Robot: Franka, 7 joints.
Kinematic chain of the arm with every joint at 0, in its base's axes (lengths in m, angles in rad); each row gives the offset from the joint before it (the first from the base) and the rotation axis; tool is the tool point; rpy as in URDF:
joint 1: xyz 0 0 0.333 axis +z
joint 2: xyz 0 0 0 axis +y
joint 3: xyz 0 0 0.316 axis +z
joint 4: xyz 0.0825 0 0 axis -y
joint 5: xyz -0.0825 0 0.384 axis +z
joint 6: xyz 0 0 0 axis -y
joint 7: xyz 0.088 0 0 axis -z
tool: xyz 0 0 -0.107 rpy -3.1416 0 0
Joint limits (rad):
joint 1: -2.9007..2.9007
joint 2: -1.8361..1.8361
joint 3: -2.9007..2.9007
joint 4: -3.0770..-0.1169
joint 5: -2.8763..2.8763
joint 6: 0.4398..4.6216
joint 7: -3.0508..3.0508
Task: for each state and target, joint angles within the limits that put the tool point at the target. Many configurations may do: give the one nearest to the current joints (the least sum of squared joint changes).
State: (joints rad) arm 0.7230 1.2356 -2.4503 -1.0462 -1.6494 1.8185 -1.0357
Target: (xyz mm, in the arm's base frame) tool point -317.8 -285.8 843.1
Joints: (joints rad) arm 0.4230 0.3955 -2.7685 -1.7346 -1.5315 1.7704 -1.0357
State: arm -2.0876 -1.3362 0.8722 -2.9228 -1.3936 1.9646 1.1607
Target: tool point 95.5 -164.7 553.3
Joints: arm -1.8237 -1.6843 0.9274 -2.9712 -1.3477 1.7952 1.1607
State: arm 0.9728 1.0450 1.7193 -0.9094 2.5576 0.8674 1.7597
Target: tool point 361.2 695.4 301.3
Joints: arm 0.7988 1.6808 1.5405 -0.7870 2.7059 1.0455 1.7597
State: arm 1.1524 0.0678 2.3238 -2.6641 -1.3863 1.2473 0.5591
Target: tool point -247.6 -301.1 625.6
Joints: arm 1.5337 0.5212 2.9007 -2.2545 -1.4744 1.2112 0.5591
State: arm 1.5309 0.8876 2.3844 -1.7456 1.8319 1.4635 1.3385
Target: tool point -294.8 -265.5 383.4
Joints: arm 1.4612 0.3971 2.1464 -2.6695 1.6538 1.6249 1.3385
